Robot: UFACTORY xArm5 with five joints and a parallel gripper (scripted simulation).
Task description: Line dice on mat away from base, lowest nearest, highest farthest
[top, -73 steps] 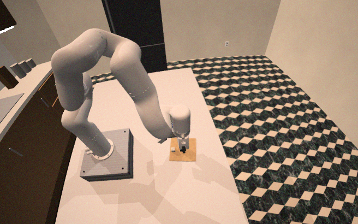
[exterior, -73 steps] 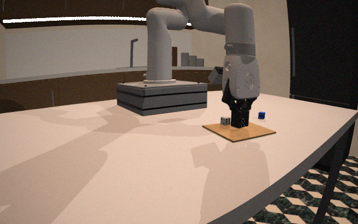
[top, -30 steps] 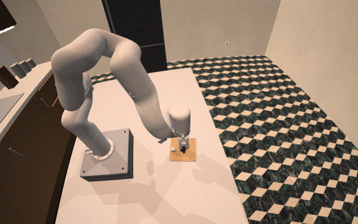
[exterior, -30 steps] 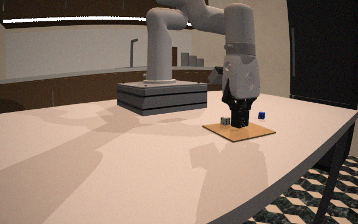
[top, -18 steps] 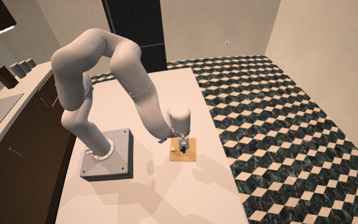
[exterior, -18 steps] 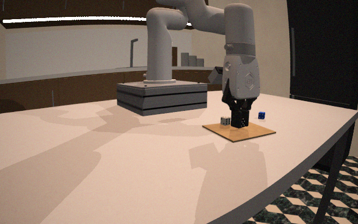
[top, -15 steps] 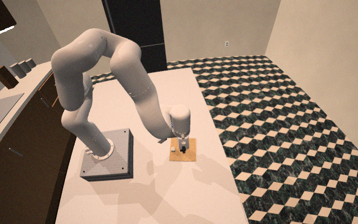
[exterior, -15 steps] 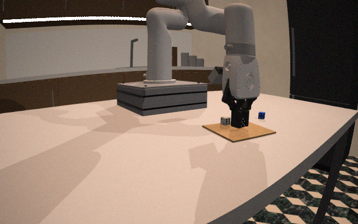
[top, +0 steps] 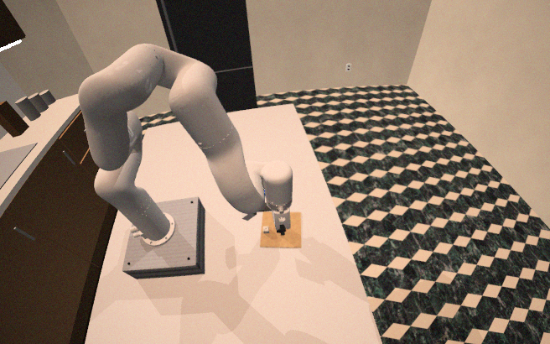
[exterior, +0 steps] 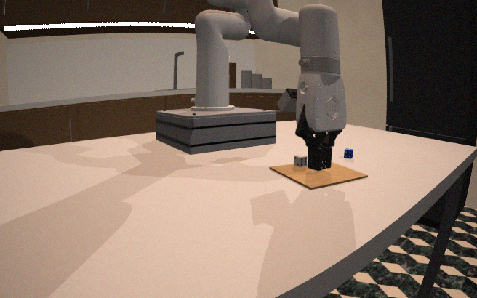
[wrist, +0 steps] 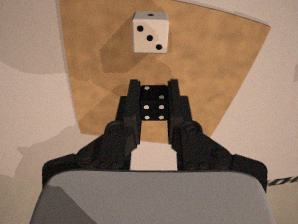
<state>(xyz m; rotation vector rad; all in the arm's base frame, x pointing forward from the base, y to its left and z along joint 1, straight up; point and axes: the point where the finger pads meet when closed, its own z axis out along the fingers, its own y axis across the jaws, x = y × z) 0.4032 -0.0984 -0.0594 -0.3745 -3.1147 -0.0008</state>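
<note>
Right now my hand is 1 cm above the black die. From my hand the other things lie so: blue die (17 cm to the left, 2 cm below, 1 cm behind); then tan mat (3 cm below); then white die (5 cm behind, 2 cm below, 1 cm to the left).
</note>
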